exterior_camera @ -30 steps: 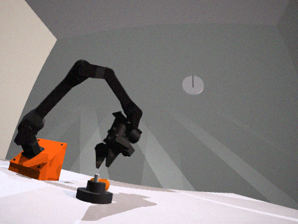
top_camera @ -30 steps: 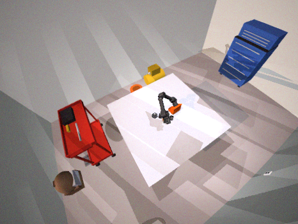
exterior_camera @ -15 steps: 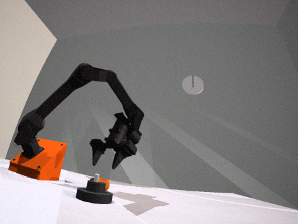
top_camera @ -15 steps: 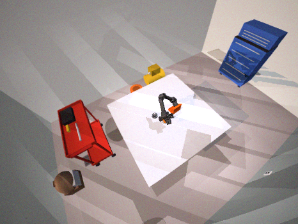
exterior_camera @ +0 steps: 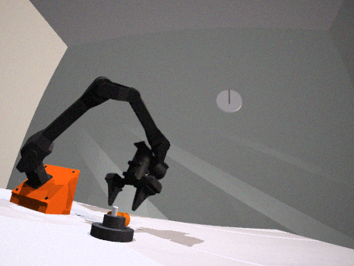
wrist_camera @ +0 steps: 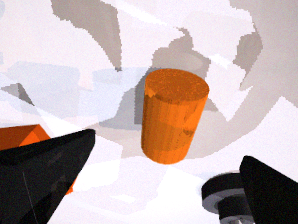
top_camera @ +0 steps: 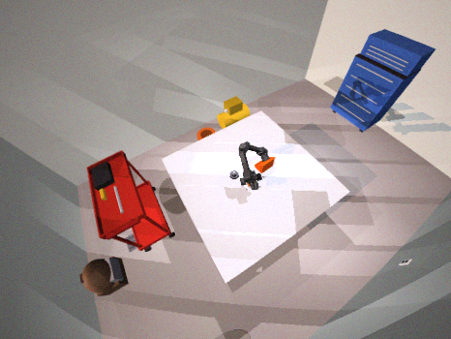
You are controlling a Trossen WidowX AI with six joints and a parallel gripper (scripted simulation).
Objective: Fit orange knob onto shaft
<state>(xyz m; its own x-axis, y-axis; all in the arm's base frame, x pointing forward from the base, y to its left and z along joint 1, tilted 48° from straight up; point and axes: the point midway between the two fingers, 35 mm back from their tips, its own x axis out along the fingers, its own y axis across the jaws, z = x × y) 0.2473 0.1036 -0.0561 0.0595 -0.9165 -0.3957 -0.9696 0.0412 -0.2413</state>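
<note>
Right now my gripper tip is 30 mm above the orange knob and 10 mm to the right of it. Round my gripper tip: round black pedestal (150 mm to the right, 80 mm ahead, 20 mm below).
</note>
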